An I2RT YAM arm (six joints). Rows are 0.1 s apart.
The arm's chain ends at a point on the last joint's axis. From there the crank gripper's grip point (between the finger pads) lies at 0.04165 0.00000 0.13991 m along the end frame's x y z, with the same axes.
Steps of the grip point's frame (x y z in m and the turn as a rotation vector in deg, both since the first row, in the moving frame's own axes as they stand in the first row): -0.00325 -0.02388 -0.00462 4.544 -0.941 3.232; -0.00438 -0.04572 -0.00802 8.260 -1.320 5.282; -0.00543 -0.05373 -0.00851 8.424 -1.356 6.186; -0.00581 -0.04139 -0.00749 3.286 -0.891 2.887; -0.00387 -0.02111 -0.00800 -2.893 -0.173 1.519; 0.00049 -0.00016 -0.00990 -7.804 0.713 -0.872; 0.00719 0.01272 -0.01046 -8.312 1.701 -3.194; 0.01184 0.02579 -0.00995 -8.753 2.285 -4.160
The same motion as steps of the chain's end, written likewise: -0.00120 -0.01506 -0.00494 4.544 -0.941 3.232; -0.00191 -0.02925 -0.00776 8.260 -1.320 5.282; -0.00299 -0.03750 -0.00827 8.424 -1.356 6.186; -0.00378 -0.03540 -0.00795 3.286 -0.891 2.887; -0.00334 -0.02927 -0.00792 -2.893 -0.173 1.519; -0.00138 -0.01848 -0.00812 -7.804 0.713 -0.872; 0.00257 -0.00498 -0.00787 -8.312 1.701 -3.194; 0.00566 0.00786 -0.00679 -8.753 2.285 -4.160
